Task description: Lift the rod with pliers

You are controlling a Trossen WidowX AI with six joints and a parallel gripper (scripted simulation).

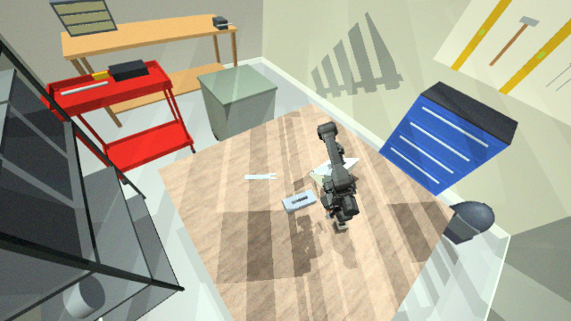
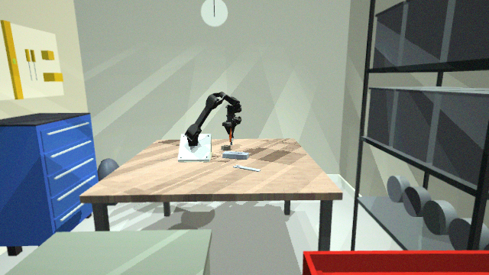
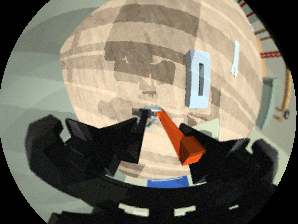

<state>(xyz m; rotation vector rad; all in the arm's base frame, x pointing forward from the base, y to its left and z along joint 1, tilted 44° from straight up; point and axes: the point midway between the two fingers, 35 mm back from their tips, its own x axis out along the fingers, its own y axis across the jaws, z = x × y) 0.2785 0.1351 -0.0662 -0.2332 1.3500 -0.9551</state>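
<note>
My gripper tip is now 30 mm short of the light blue channel block, 160 mm to the left of it and 130 mm above it. Round my gripper tip: flat silver wrench 70 mm ahead, 410 mm to the right, 140 mm below; grey holster 40 mm behind, 80 mm to the left, 140 mm below.
</note>
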